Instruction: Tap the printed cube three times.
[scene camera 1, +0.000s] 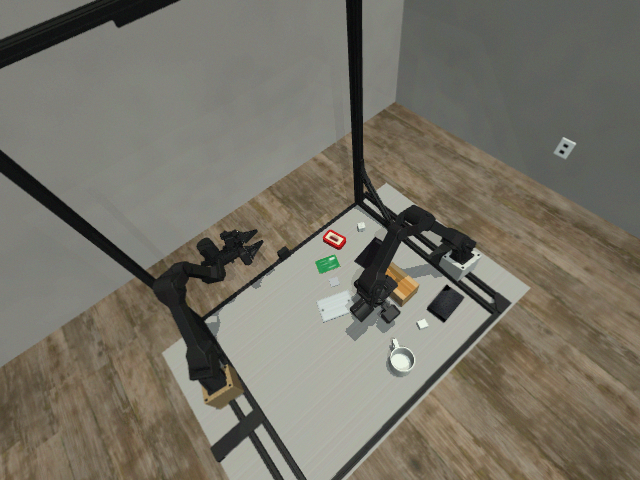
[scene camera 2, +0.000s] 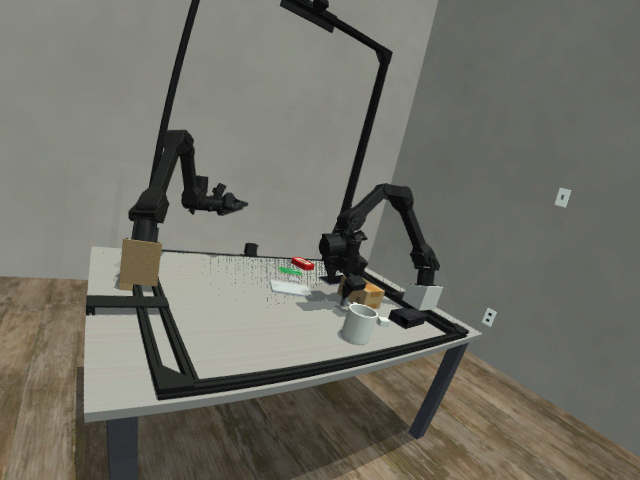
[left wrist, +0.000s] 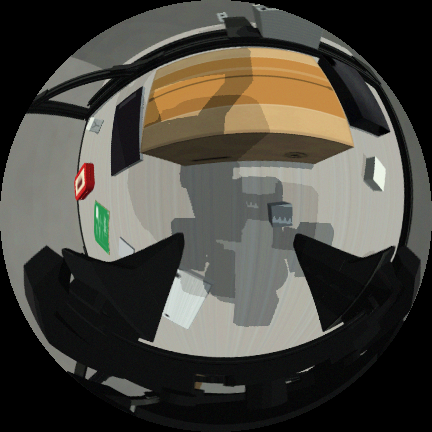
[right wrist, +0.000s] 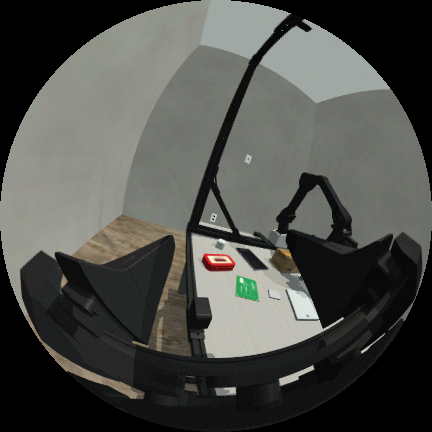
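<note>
A small blue-grey cube (left wrist: 280, 214) stands on the table near the wooden box in the left wrist view; part of its face looks light. My left gripper (left wrist: 241, 239) (scene camera 2: 338, 290) is open and empty, low over the table and pointing down, with the cube beyond its fingertips, right of centre. Contact cannot be seen. The arm hides the cube in scene camera 1. A white cube (scene camera 1: 360, 226) (left wrist: 95, 125) (right wrist: 220, 244) stands near the table's back corner. Which cube is the printed one is not clear. My right gripper (scene camera 1: 258, 236) (scene camera 2: 246, 204) (right wrist: 232, 239) is open and empty, raised near the back edge.
The wooden box (scene camera 1: 405, 289) (left wrist: 240, 90) stands beside my left gripper. A mug (scene camera 1: 401, 361) (scene camera 2: 357, 325), a white block (scene camera 1: 422, 323) and a black case (scene camera 1: 445, 303) lie toward the front right. A white plate (scene camera 1: 333, 306), a green card (scene camera 1: 327, 264) and a red block (scene camera 1: 328, 238) lie farther left and back.
</note>
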